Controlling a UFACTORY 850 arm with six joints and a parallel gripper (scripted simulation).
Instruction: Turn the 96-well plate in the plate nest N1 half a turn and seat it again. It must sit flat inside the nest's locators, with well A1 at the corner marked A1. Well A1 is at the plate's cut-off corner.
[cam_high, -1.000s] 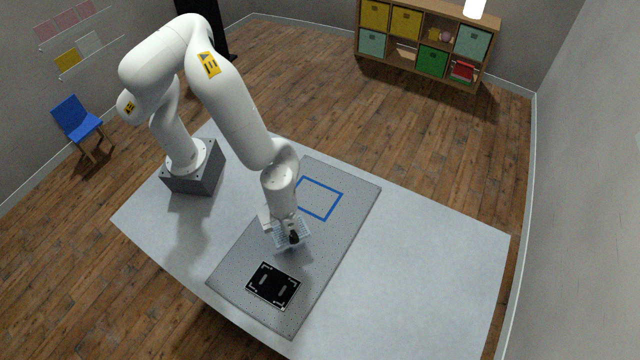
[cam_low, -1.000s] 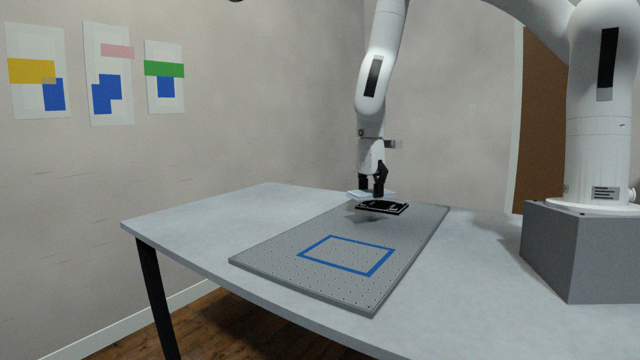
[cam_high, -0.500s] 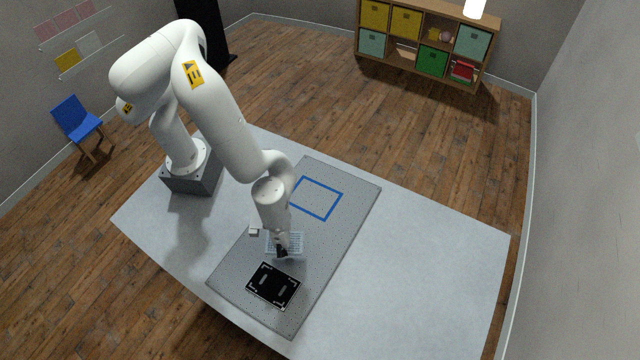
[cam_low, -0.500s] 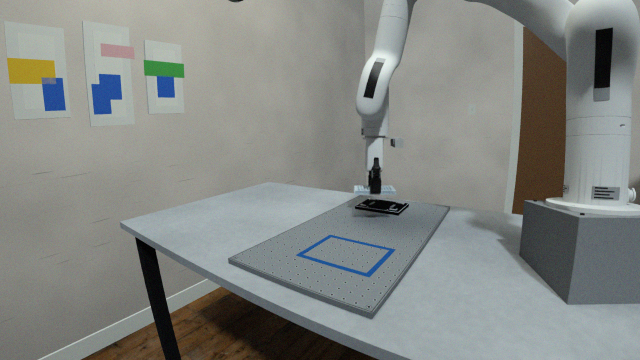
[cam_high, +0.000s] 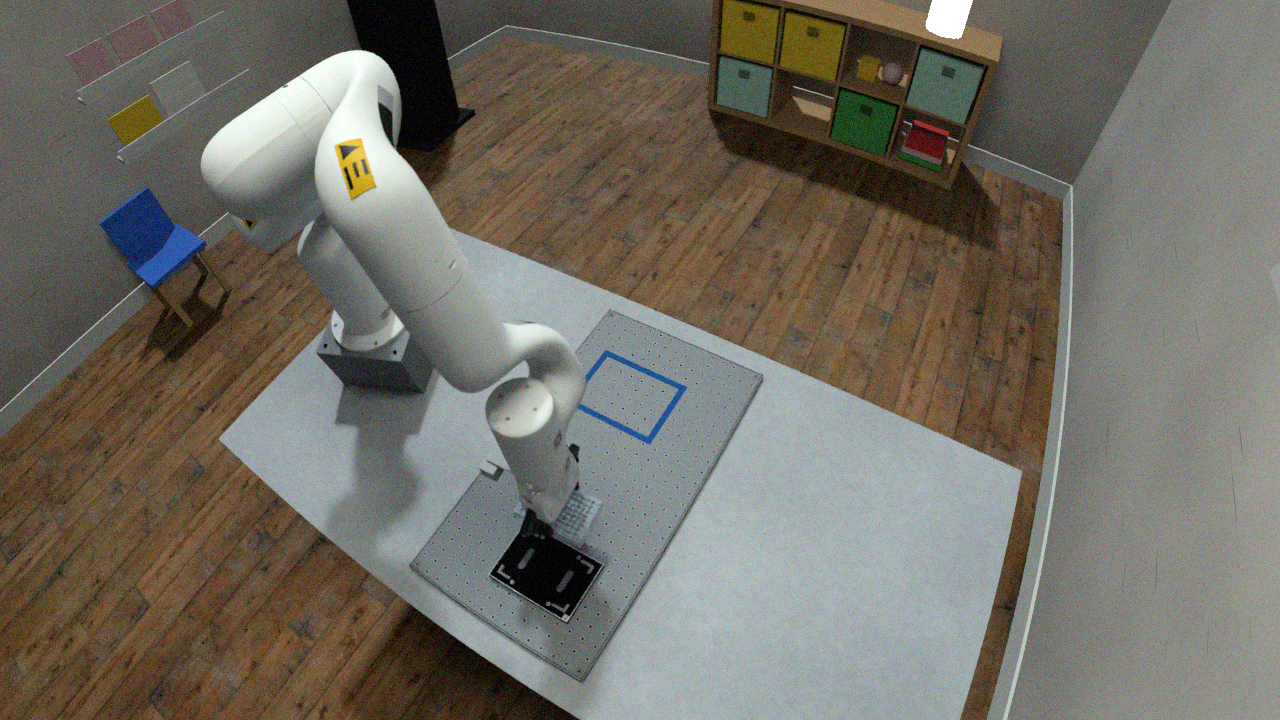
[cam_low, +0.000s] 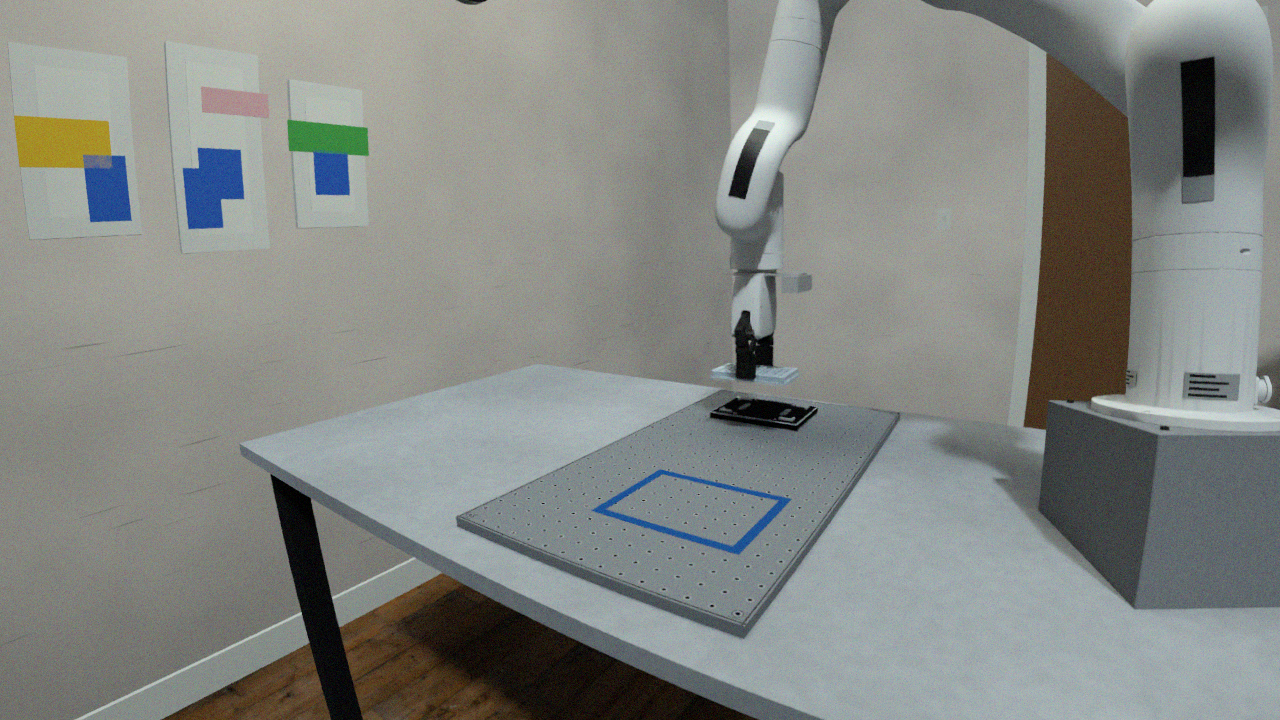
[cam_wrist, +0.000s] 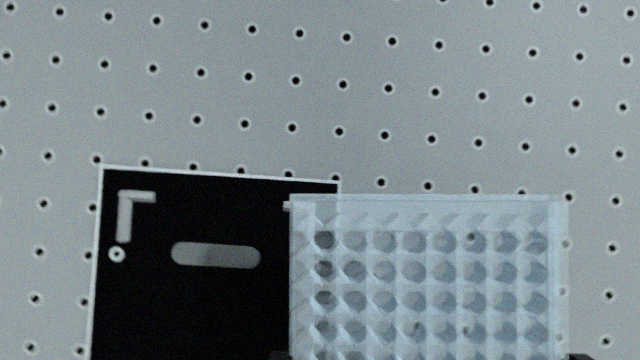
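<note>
The black plate nest N1 is 10 cm below my hand, 9 cm to the right of it and 1 cm ahead of it. Also, from my hand: 96-well plate (1 cm below).
</note>
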